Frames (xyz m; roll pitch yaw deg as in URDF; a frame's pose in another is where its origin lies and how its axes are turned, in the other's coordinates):
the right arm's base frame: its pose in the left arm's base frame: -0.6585 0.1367 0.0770 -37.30 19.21 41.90
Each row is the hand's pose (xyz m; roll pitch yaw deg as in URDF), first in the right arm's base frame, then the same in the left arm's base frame.
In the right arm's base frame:
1: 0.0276 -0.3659 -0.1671 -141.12 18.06 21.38
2: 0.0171 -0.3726 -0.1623 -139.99 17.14 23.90
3: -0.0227 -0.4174 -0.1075 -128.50 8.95 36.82
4: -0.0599 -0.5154 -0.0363 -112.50 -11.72 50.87
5: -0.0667 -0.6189 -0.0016 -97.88 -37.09 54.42
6: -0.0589 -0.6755 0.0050 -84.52 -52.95 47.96
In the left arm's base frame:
1: -0.3553 -0.1184 0.1518 -177.79 46.26 49.20
2: -0.3592 -0.1251 0.1627 -174.80 46.92 52.82
3: -0.3682 -0.1364 0.2426 -150.44 45.71 74.54
4: -0.3427 -0.1603 0.3644 -119.46 29.04 98.19
5: -0.2844 -0.1904 0.4519 -101.64 4.07 104.00
6: -0.2418 -0.2073 0.4867 -92.69 -12.16 101.09

